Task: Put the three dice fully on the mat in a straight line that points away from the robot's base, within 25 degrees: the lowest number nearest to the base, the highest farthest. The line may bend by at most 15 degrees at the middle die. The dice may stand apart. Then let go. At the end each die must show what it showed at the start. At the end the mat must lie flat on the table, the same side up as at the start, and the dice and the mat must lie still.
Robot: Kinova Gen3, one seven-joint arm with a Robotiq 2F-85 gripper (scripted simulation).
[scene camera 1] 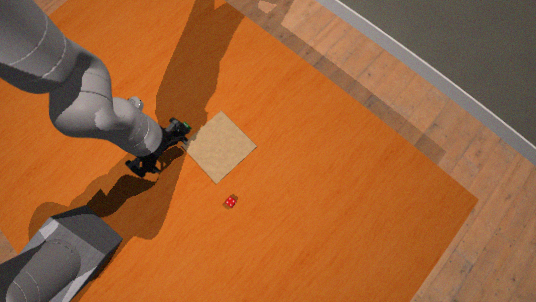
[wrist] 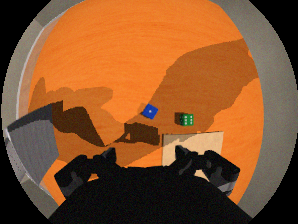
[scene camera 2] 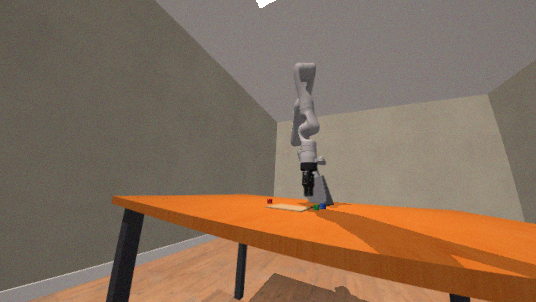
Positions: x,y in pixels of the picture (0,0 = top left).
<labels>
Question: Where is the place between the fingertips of the gripper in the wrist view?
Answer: At 145,153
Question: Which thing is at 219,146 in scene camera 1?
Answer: A tan mat.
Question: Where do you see a tan mat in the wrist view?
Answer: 200,142
</labels>
